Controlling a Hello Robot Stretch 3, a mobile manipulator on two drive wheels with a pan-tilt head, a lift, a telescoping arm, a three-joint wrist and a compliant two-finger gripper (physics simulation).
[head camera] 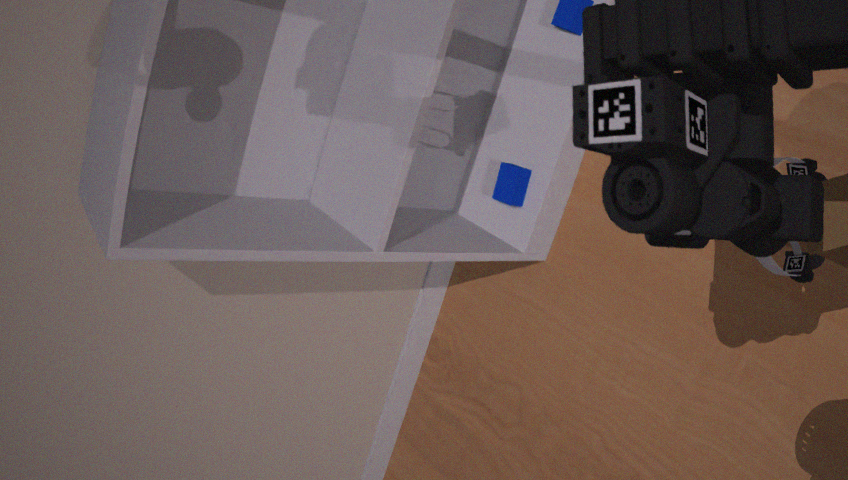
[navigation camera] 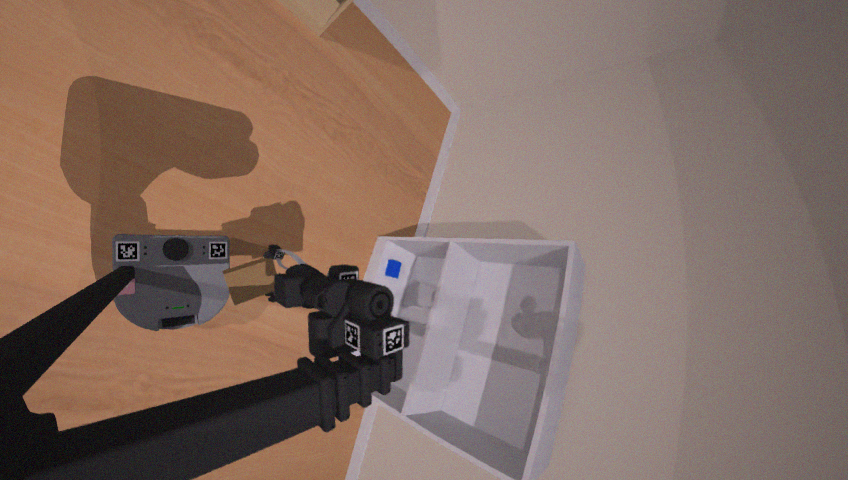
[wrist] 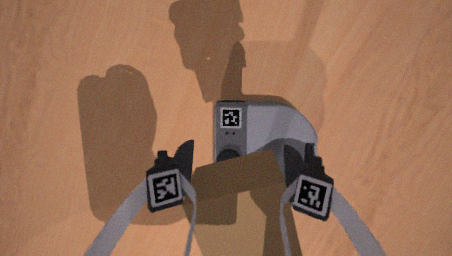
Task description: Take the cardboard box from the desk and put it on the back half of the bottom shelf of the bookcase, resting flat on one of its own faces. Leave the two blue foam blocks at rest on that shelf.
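Pixels of known places: gripper, fingertip midpoint: (navigation camera: 270,272); robot's base at its link origin: (navigation camera: 176,248).
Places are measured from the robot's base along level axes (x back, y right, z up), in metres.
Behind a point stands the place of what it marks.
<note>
The brown cardboard box (head camera: 836,208) @[x 0.030, y 0.137, z 0.713 m] (navigation camera: 252,282) @[x 0.031, y 0.125, z 0.712 m] (wrist: 235,175) is between the fingers of my gripper (head camera: 820,217) @[x 0.021, y 0.172, z 0.664 m] (navigation camera: 272,273) @[x 0.021, y 0.172, z 0.664 m] (wrist: 238,160) @[x 0.021, y 0.172, z 0.664 m], which is shut on it. They are in front of the white bookcase (head camera: 297,255) @[x -0.049, y 0.974, z 0.718 m] (navigation camera: 575,285) @[x 0.101, y 1.020, z 1.061 m], over the wooden floor, with the box close to my base in the navigation view. One blue foam block (head camera: 511,184) @[x 0.119, y 0.979, z 0.146 m] (navigation camera: 393,268) @[x 0.116, y 0.977, z 0.146 m] lies on the bottom shelf (head camera: 544,130) @[x 0.250, y 0.918, z 0.100 m] near one side wall. Another blue foam block (head camera: 571,16) @[x 0.505, y 0.806, z 0.145 m] lies farther along that shelf, partly cut off by the frame and my arm.
My base (navigation camera: 208,291) @[x 0.144, y 0.096, z 0.160 m] (wrist: 280,122) stands on the wooden floor (head camera: 535,368) @[x -0.336, y 0.991, z 0.001 m] (navigation camera: 196,53) @[x -0.774, y 0.006, z 0.000 m]. My wrist and arm (navigation camera: 238,404) @[x 0.080, y 0.039, z 1.013 m] cover part of the bookcase's open front. A white skirting board (head camera: 410,356) @[x -0.362, y 1.404, z 0.059 m] runs along the wall. A pale beige object (navigation camera: 315,14) @[x -1.160, y 0.452, z 0.080 m] shows at the navigation view's top edge.
</note>
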